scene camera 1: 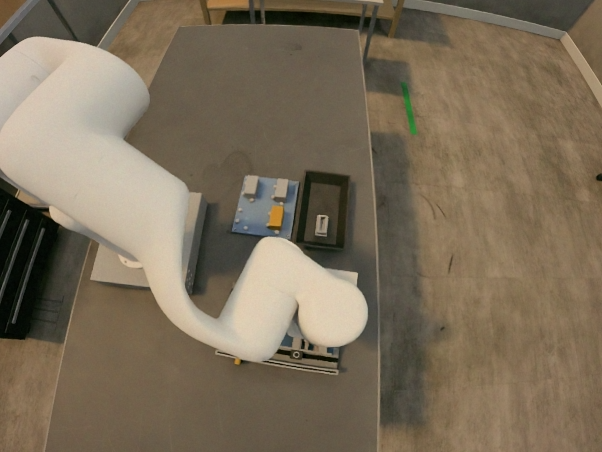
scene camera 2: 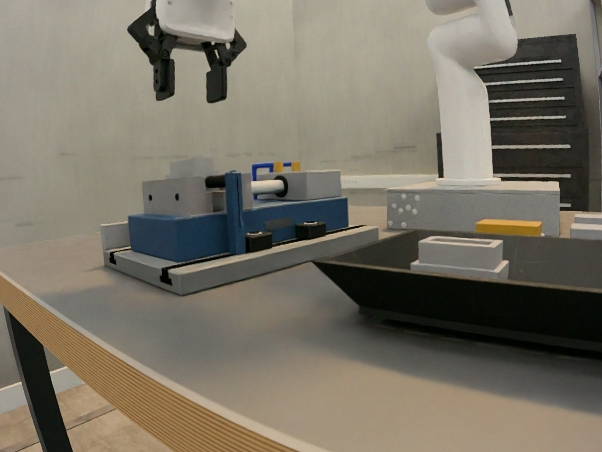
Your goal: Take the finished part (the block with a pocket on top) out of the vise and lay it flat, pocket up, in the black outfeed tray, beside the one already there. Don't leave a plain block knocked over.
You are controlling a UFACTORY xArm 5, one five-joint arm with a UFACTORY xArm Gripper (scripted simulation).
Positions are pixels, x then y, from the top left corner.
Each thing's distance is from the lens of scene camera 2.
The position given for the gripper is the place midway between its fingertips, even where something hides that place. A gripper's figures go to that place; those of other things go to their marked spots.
gripper (scene camera 2: 191, 100): 45 cm
orange block (scene camera 2: 528, 228): 37 cm
